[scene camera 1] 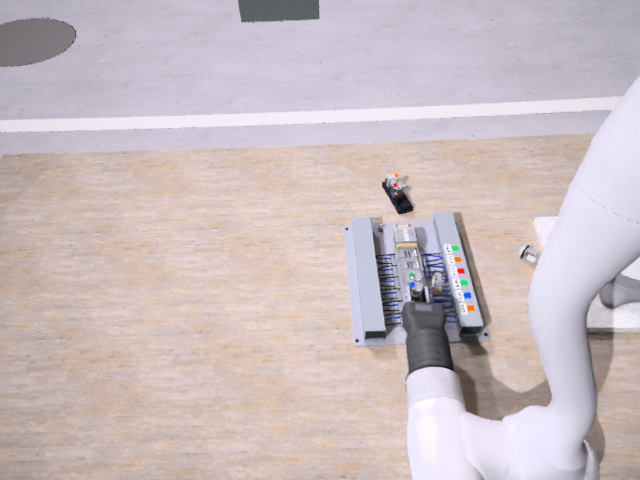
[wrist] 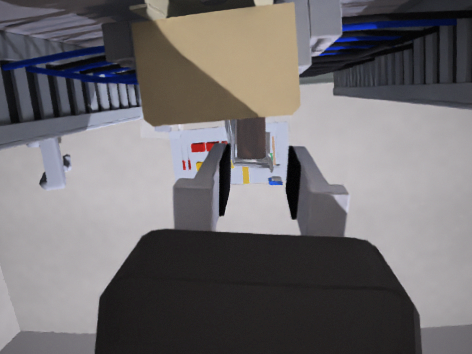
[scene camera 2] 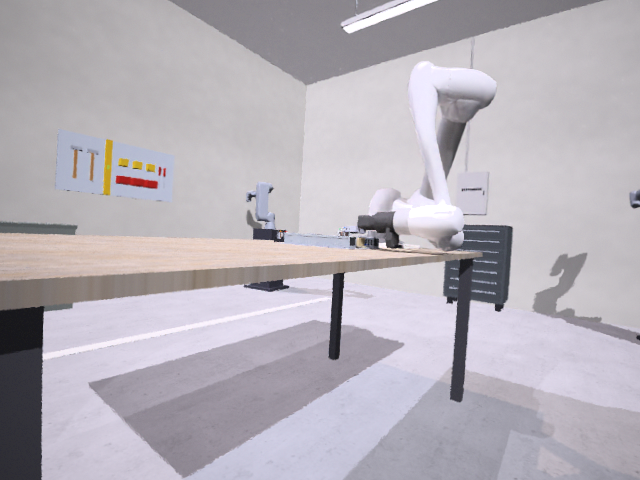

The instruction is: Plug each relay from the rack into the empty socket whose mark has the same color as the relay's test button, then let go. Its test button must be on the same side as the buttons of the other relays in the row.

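Frame: origin at the arm's base, x ahead, y left, z up, level; centimetres.
Seen in the pictures: gripper, fingertip midpoint: (scene camera 1: 415,288) (wrist: 258,167) (scene camera 2: 347,229); arm's base, origin of the base link: (scene camera 2: 382,243).
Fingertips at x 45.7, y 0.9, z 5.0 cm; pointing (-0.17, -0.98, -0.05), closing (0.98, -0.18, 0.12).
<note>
Pixels of each thing's top centre, then the offset from my fingertips to it.
- blue-button relay, middle of its top: (wrist: 262,184) (scene camera 1: 415,283) dx +0.0, dy -0.5, dz +1.0 cm
- green-button relay, middle of its top: (scene camera 1: 416,275) dx -0.9, dy -2.9, dz +0.4 cm
- beige end block, middle of its top: (wrist: 222,119) dx +0.1, dy +5.6, dz -2.7 cm
- black rack, middle of its top: (scene camera 1: 397,191) dx -4.5, dy -31.4, dz -4.5 cm
- red-button relay, middle of its top: (scene camera 1: 398,184) dx -4.5, dy -31.4, dz -1.9 cm
- light block, middle of its top: (scene camera 1: 406,233) dx -2.4, dy -16.0, dz -2.1 cm
My gripper (scene camera 1: 418,296) (wrist: 258,167) is shut on the blue-button relay (scene camera 1: 416,290) (wrist: 250,140), a clear case with a brown coil. It is over the row, beside the green-button relay (scene camera 1: 413,276). A beige end block (wrist: 217,70) hides the held relay's pins in the wrist view, so I cannot tell whether they touch a socket. An orange-button relay (scene camera 1: 436,281) lies over the wires right of the row. The black rack (scene camera 1: 402,203) holds an orange-button relay (scene camera 1: 395,177) and a red-button relay (scene camera 1: 397,188). Another relay (scene camera 1: 528,253) lies on the table at the right.
Grey wire ducts (scene camera 1: 368,279) (scene camera 1: 446,232) flank the row. The right duct bears coloured marks, including blue (scene camera 1: 467,295) and orange (scene camera 1: 470,308). Blue and black wires run between ducts and sockets. A light block (scene camera 1: 405,234) stands at the row's far end. My arm covers the lower right.
</note>
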